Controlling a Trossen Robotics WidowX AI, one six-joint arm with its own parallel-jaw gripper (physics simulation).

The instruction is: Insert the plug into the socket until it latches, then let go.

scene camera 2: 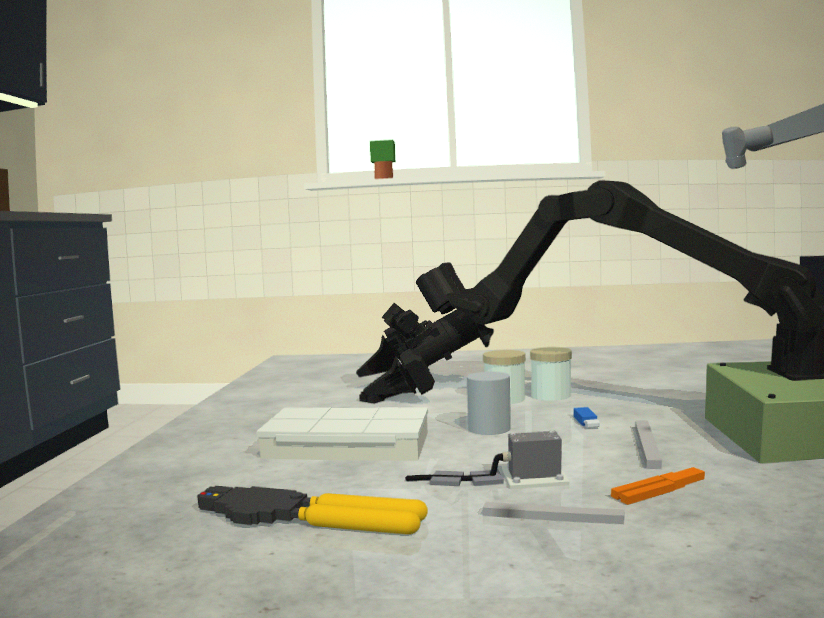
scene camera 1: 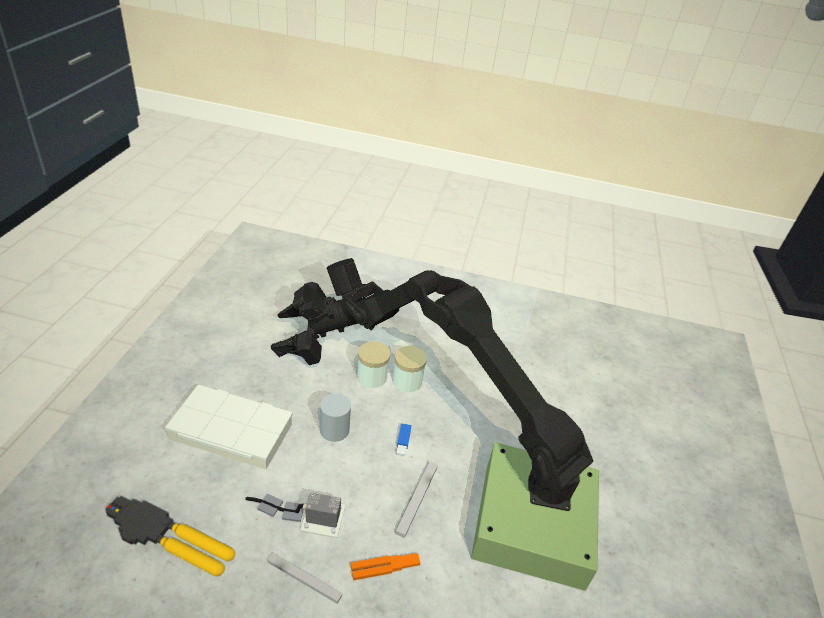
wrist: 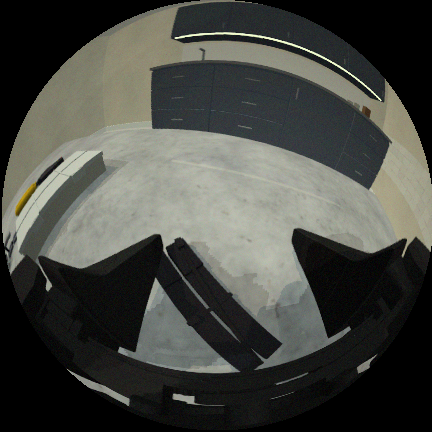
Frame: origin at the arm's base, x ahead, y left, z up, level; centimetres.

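Where they show: gripper, fingertip midpoint: [scene camera 2: 360, 383] [scene camera 1: 275, 331] [wrist: 228, 238]; arm's base at its link origin: [scene camera 2: 800, 373] [scene camera 1: 549, 490].
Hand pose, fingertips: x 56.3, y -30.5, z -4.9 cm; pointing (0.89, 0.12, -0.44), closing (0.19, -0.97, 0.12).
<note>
Things, the pixels of their top centre, and the offset from my fingertips. "pt": a spot on its surface instead.
- dark grey socket block at its top centre: [scene camera 2: 530, 436] [scene camera 1: 321, 502] dx -20.1, dy +39.0, dz +2.3 cm
- black cable at a spot on its surface: [scene camera 2: 419, 477] pt dx -8.7, dy +38.5, dz -1.7 cm
- small pale plug end at a spot on its surface: [scene camera 2: 505, 456] pt dx -17.5, dy +39.5, dz +0.4 cm
- dark two-bar tool at its top centre: [wrist: 210, 307] [scene camera 2: 388, 386] [scene camera 1: 295, 338] dx -4.3, dy +0.3, dz -0.6 cm
- white lidded box at its top centre: [scene camera 2: 345, 418] [wrist: 46, 185] [scene camera 1: 230, 419] dx +0.0, dy +25.5, dz +1.4 cm
- grey cylinder at its top centre: [scene camera 2: 488, 376] [scene camera 1: 335, 404] dx -17.9, dy +20.8, dz +4.9 cm
- orange tool at its top centre: [scene camera 2: 661, 479] [scene camera 1: 386, 563] dx -32.0, dy +45.1, dz -1.2 cm
- blue stick at its top centre: [scene camera 2: 587, 413] [scene camera 1: 403, 438] dx -30.9, dy +20.7, dz -0.9 cm
A dark grey socket block [scene camera 1: 323, 507] [scene camera 2: 534, 455] stands on a small white base plate near the front. A black cable [scene camera 2: 419, 477] runs from two flat grey clips to its left side. A small pale plug end [scene camera 2: 505, 456] meets that side; whether it is latched cannot be told. My gripper [scene camera 1: 276, 330] [scene camera 2: 360, 387] [wrist: 228, 238] is wide open and empty, tilted down low over the far left of the table, well behind the socket. In the wrist view a dark two-bar tool [wrist: 190, 300] lies on the table below and between the open fingers.
A white lidded box [scene camera 1: 229, 422] [scene camera 2: 342, 425] lies left; a grey cylinder [scene camera 1: 334, 419] [scene camera 2: 488, 402] and two jars [scene camera 1: 372, 369] [scene camera 1: 408, 372] stand behind the socket. Yellow-handled strippers [scene camera 1: 143, 522], an orange tool [scene camera 1: 382, 565], two grey bars [scene camera 1: 417, 498] [scene camera 1: 304, 577] and a blue stick [scene camera 1: 404, 435] lie around.
</note>
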